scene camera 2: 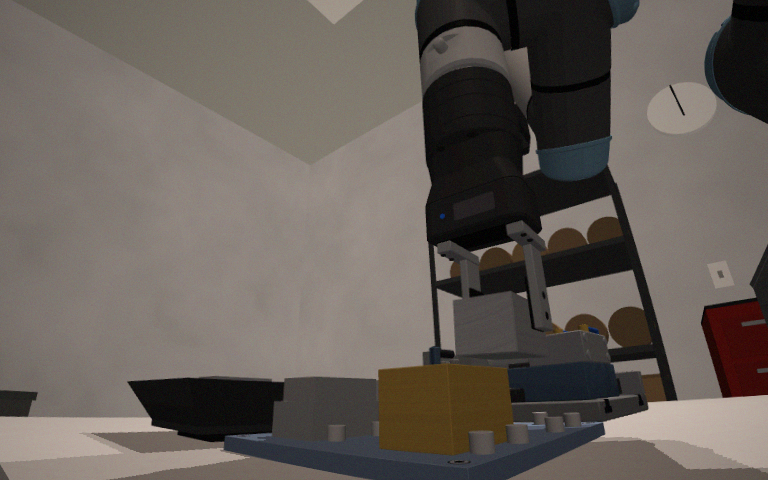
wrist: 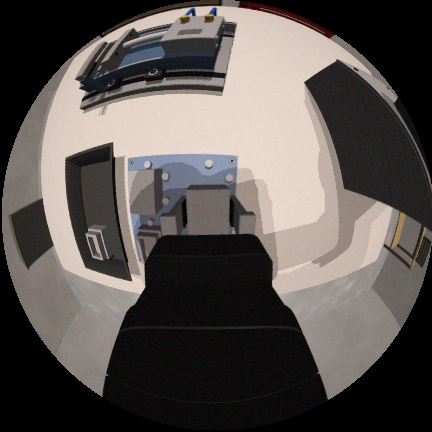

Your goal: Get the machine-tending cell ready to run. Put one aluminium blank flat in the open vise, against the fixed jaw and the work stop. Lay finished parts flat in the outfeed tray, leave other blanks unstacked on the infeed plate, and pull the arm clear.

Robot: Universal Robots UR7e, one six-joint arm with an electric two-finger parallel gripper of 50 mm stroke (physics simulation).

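Frame: origin at the arm's base, x back, y right, z up, level; metres.
Where they show: gripper, fingertip midpoint: (scene camera 2: pixel 508 334) (wrist: pixel 207 204).
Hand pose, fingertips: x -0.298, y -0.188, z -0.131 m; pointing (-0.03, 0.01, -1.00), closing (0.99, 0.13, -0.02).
Note:
Things, the pixels of their top centre, and the offset from my fingertips.
- grey aluminium blank, middle of its top: (scene camera 2: pixel 498 301) (wrist: pixel 207 220) dx +0.001, dy -0.010, dz +0.021 m
- blue infeed plate, middle of its top: (scene camera 2: pixel 427 433) (wrist: pixel 177 216) dx -0.044, dy -0.041, dz -0.062 m
- yellow block, middle of its top: (scene camera 2: pixel 446 369) dx +0.006, dy -0.081, dz -0.026 m
- pocketed part, middle of its top: (scene camera 2: pixel 235 378) (wrist: pixel 93 246) dx -0.203, dy -0.106, dz -0.023 m
- vise, middle of its top: (scene camera 2: pixel 503 344) dx -0.150, dy +0.263, dz +0.029 m
My gripper (scene camera 2: pixel 505 312) (wrist: pixel 207 204) is shut on a grey aluminium blank (scene camera 2: pixel 481 328) (wrist: pixel 208 202), held level above the blue infeed plate (scene camera 2: pixel 339 451) (wrist: pixel 187 159). Another grey blank (scene camera 2: pixel 328 407) (wrist: pixel 145 192) rests at the plate's left. A grey part with a pocket (wrist: pixel 156 242) is partly hidden beside my gripper. A yellow block (scene camera 2: pixel 416 407) stands on the plate; it does not show in the wrist view. The black outfeed tray (scene camera 2: pixel 209 401) (wrist: pixel 71 200) holds a pocketed part (wrist: pixel 104 241). The vise (scene camera 2: pixel 560 382) (wrist: pixel 155 64) stands apart, its bed visible between the jaws.
Several pegs, one of them a near peg (scene camera 2: pixel 481 442), stand up from the plate. A large dark box (wrist: pixel 370 135) is at the right in the wrist view. A shelf rack (scene camera 2: pixel 642 283) and a red cabinet (scene camera 2: pixel 730 356) stand behind.

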